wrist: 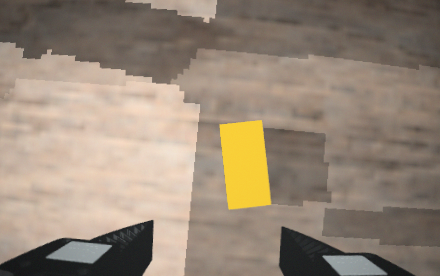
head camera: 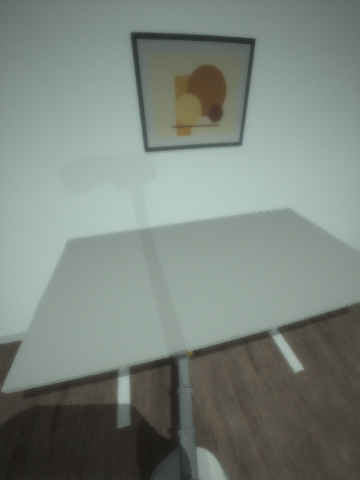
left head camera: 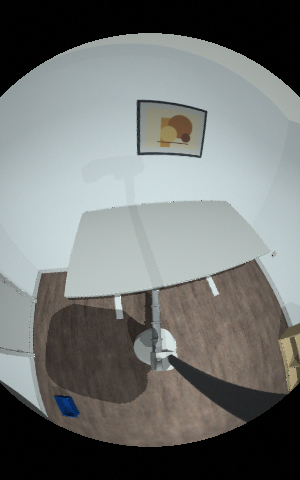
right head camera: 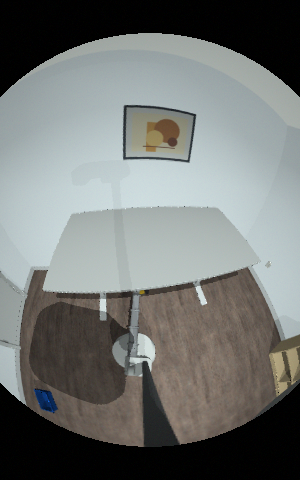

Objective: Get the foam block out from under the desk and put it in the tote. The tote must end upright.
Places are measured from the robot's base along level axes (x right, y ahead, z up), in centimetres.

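Pixels of known places: gripper, fingertip midpoint: point(wrist: 216, 243).
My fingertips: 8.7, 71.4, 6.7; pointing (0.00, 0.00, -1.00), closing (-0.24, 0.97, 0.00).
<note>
Behind a point stands the place of what it marks, as x, y, z.
The yellow foam block point(wrist: 245, 165) {3.6, 72.3, 1.9} lies on the floor, ahead of the fingertips and a little right of the midline between them in the wrist view. A small yellow bit of the block point(head camera: 189, 353) {5.1, 71.1, 1.2} point(right head camera: 142, 292) {5.6, 70.8, 1.3} shows at the desk's front edge beside the arm. My gripper point(wrist: 216, 243) {8.7, 71.4, 6.7} is open and empty, with the block beyond its fingertips; the desk top hides it in the head views. The pale grey desk point(head camera: 210, 280) {13.4, 63.0, 92.2} point(left head camera: 165, 245) {4.5, 61.5, 92.2} point(right head camera: 150, 245) {10.0, 65.5, 92.2} stands against the wall. The blue tote point(left head camera: 66, 406) point(right head camera: 46, 400) is on the floor at the lower left, too small to judge its tilt surely.
White desk legs point(head camera: 124, 397) point(head camera: 287, 350) show below the desk's front edge, left and right of my arm point(head camera: 185, 400) {0.1, 33.8, 40.5}. A tan shelf unit point(left head camera: 285, 352) {191.1, -77.1, 5.1} point(right head camera: 273, 367) {189.2, -76.5, 1.4} stands at the right edge of both side head views. A framed picture point(head camera: 194, 148) {11.7, 117.0, 136.1} hangs on the wall.
</note>
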